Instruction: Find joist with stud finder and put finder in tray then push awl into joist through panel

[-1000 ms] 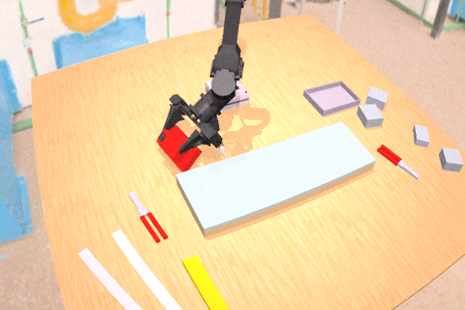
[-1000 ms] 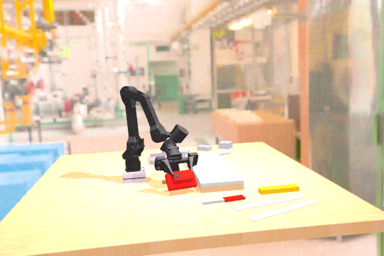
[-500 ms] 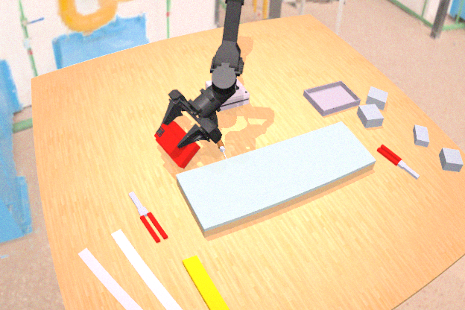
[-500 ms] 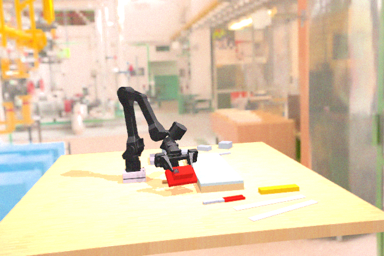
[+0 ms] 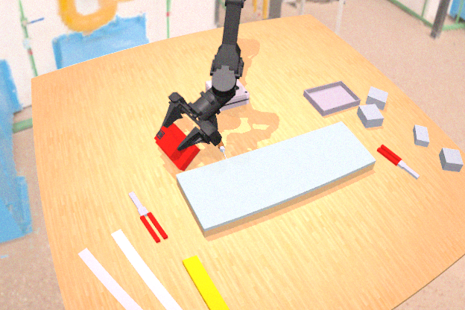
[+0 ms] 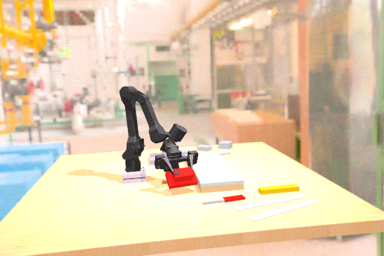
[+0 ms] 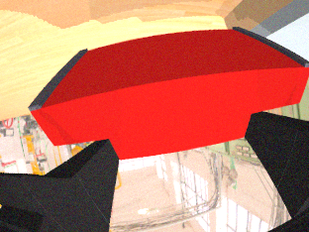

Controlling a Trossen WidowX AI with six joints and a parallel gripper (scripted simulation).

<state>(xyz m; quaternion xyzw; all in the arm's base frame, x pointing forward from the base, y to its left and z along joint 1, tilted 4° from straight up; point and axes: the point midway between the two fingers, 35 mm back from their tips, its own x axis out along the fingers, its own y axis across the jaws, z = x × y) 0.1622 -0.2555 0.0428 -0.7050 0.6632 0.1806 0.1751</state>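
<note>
Right now my gripper tip is 15 cm to the right of the awl, 8 cm above it and 2 cm short of it. Round my gripper tip: red stud finder: 2 cm behind, 1 cm below; then yellow strip: 36 cm ahead, 13 cm to the right, 8 cm below; then lilac tray: 58 cm to the left, 8 cm below, 3 cm ahead.
</note>
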